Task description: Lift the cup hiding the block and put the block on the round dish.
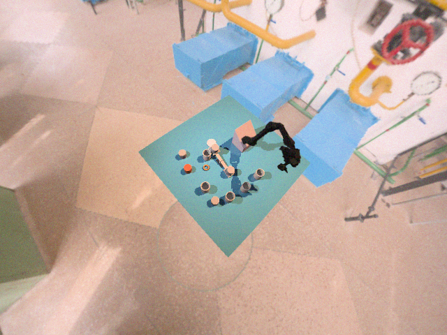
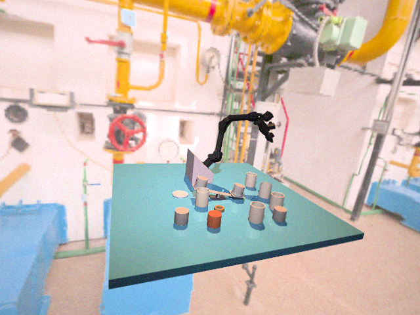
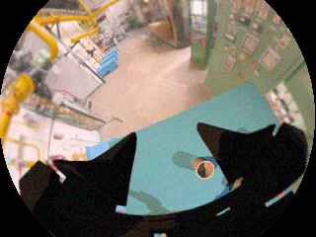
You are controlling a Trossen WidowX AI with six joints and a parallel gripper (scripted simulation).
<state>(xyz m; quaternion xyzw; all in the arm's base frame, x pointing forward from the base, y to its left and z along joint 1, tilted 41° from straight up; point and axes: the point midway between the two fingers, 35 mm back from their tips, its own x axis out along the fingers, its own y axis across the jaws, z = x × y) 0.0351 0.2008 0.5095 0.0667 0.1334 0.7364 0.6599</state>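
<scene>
The block is 280 mm ahead of my gripper tip, 370 mm to the right of it and 310 mm below it. The rest, counted from my gripper tip: flat round dish: 210 mm ahead, 730 mm to the right, 350 mm below; balance: 280 mm ahead, 500 mm to the right, 310 mm below; orange ring: 430 mm ahead, 540 mm to the right, 340 mm below.
</scene>
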